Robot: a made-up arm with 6 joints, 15 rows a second.
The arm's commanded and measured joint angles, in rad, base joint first. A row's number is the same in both.
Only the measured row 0 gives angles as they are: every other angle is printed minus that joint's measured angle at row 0.
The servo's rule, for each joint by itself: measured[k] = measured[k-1] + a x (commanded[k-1-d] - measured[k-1]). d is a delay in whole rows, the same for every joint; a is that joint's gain. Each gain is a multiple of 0.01, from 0.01 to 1. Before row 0 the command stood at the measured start. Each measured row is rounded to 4 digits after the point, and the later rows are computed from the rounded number. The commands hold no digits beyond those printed.
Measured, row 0:
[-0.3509, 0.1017, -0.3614, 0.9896, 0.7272, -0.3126]
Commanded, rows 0 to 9:
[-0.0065, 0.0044, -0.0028, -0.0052, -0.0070, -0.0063]
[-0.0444, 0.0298, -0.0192, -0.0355, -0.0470, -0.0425]
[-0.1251, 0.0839, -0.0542, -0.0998, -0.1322, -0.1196]
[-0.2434, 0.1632, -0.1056, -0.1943, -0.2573, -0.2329]
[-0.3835, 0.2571, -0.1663, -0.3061, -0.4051, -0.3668]
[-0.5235, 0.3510, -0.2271, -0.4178, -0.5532, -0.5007]
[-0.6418, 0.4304, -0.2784, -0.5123, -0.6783, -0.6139]
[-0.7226, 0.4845, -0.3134, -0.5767, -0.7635, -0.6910]
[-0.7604, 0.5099, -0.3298, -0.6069, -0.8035, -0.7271]
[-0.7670, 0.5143, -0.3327, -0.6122, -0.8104, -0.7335]
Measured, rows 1 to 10:
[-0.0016, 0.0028, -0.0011, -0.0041, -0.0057, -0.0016]
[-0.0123, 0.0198, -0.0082, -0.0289, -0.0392, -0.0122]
[-0.0405, 0.0602, -0.0261, -0.0849, -0.1145, -0.0401]
[-0.0912, 0.1251, -0.0571, -0.1713, -0.2302, -0.0902]
[-0.1643, 0.2083, -0.0997, -0.2778, -0.3719, -0.1621]
[-0.2541, 0.2982, -0.1494, -0.3884, -0.5188, -0.2501]
[-0.3510, 0.3815, -0.1997, -0.4863, -0.6480, -0.3447]
[-0.4439, 0.4464, -0.2440, -0.5577, -0.7416, -0.4347]
[-0.5230, 0.4864, -0.2775, -0.5966, -0.7917, -0.5107]
[-0.5840, 0.5040, -0.2990, -0.6089, -0.8068, -0.5686]
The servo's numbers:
d 0
a 0.25 0.63 0.39 0.79 0.81 0.26

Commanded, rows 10 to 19:
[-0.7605, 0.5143, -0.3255, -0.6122, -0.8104, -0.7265]
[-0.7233, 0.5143, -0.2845, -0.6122, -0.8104, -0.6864]
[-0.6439, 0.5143, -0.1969, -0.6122, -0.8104, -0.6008]
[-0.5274, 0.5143, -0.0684, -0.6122, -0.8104, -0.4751]
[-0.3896, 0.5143, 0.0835, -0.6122, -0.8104, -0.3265]
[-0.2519, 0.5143, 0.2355, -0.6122, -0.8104, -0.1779]
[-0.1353, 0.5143, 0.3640, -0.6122, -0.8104, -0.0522]
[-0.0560, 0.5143, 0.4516, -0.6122, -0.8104, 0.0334]
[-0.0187, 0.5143, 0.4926, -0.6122, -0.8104, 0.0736]
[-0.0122, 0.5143, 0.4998, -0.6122, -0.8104, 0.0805]
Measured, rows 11 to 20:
[-0.6281, 0.5105, -0.3093, -0.6115, -0.8097, -0.6097]
[-0.6519, 0.5129, -0.2996, -0.6121, -0.8103, -0.6296]
[-0.6499, 0.5138, -0.2595, -0.6122, -0.8104, -0.6221]
[-0.6193, 0.5141, -0.1850, -0.6122, -0.8104, -0.5839]
[-0.5619, 0.5142, -0.0803, -0.6122, -0.8104, -0.5170]
[-0.4844, 0.5143, 0.0429, -0.6122, -0.8104, -0.4288]
[-0.3971, 0.5143, 0.1681, -0.6122, -0.8104, -0.3309]
[-0.3118, 0.5143, 0.2787, -0.6122, -0.8104, -0.2362]
[-0.2385, 0.5143, 0.3621, -0.6122, -0.8104, -0.1557]
[-0.1819, 0.5143, 0.4158, -0.6122, -0.8104, -0.0943]

